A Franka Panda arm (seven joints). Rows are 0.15 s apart.
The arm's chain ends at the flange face. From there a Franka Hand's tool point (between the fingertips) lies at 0.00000 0.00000 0.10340 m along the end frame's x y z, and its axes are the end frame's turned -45 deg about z.
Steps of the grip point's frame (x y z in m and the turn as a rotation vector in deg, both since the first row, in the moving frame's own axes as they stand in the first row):
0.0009, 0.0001, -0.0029, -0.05, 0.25, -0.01
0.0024, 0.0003, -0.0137, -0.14, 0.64, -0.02
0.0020, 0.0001, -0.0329, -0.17, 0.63, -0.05
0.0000, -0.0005, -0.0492, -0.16, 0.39, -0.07
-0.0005, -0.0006, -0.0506, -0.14, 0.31, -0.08
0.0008, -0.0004, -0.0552, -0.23, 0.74, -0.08
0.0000, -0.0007, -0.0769, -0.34, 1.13, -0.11
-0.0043, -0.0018, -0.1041, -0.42, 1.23, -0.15
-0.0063, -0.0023, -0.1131, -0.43, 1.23, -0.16
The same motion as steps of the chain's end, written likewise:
0.0003, -0.0003, -0.0029, 0.14, 0.21, -0.01
0.0009, -0.0008, -0.0137, 0.35, 0.55, -0.02
0.0005, -0.0008, -0.0329, 0.33, 0.57, -0.05
-0.0011, -0.0001, -0.0492, 0.16, 0.39, -0.07
-0.0014, 0.0001, -0.0506, 0.12, 0.32, -0.08
-0.0010, -0.0002, -0.0552, 0.36, 0.69, -0.08
-0.0024, 0.0005, -0.0769, 0.56, 1.04, -0.11
-0.0064, 0.0028, -0.1041, 0.57, 1.17, -0.15
-0.0082, 0.0039, -0.1131, 0.57, 1.17, -0.16

